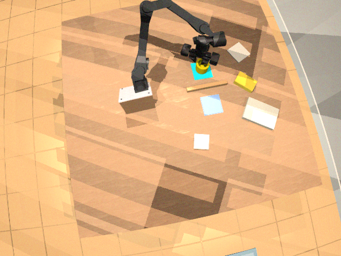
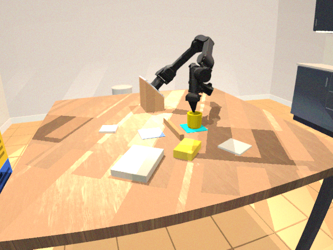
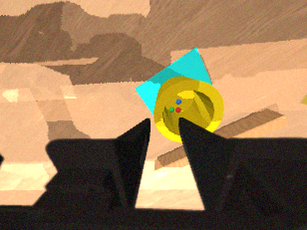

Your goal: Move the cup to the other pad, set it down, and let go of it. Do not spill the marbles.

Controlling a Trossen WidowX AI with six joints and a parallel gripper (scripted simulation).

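Now: gripper tip 20 mm short of the yellow cup, 10 mm to the left of it and 40 mm above it. Round my gripper tip: light blue pad 10 mm ahead, 220 mm to the right, 80 mm below; then cyan pad 20 mm ahead, 10 mm to the right, 80 mm below; then wooden bar 20 mm ahead, 120 mm to the right, 70 mm below.
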